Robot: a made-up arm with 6 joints.
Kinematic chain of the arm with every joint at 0, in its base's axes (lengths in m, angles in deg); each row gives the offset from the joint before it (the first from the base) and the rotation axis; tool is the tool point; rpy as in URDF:
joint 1: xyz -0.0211 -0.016 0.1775 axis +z
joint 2: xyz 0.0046 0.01 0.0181 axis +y
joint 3: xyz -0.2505 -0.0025 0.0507 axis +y
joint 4: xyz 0.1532 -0.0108 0.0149 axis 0.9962 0 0.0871
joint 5: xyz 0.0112 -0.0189 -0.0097 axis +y
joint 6: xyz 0.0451 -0.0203 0.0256 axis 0.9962 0 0.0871
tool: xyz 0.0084 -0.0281 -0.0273 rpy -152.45 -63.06 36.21
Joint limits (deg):
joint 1: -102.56..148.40
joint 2: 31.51..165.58
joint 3: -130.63..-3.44
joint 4: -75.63..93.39
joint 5: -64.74..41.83
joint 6: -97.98..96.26
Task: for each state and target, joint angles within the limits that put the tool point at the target. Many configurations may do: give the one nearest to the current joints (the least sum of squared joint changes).
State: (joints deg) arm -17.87 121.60 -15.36 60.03 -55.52 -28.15
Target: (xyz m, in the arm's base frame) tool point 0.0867 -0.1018 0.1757
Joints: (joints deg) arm -8.02 130.10 -23.88 62.24 -50.63 -23.93
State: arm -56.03 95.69 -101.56 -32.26 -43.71 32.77
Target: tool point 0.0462 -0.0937 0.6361
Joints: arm -36.29 75.05 -116.42 -43.16 -51.60 35.86
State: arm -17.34 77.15 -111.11 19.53 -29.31 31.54
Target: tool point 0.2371 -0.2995 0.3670
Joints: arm -40.10 116.75 -108.08 19.34 -27.87 29.11
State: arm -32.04 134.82 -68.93 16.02 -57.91 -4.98
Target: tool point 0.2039 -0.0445 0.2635
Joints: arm 12.69 101.90 -40.46 27.66 -57.08 -0.25
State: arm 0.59 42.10 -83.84 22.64 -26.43 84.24
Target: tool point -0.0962 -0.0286 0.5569
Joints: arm -3.89 31.67 -86.26 22.49 -26.35 85.97
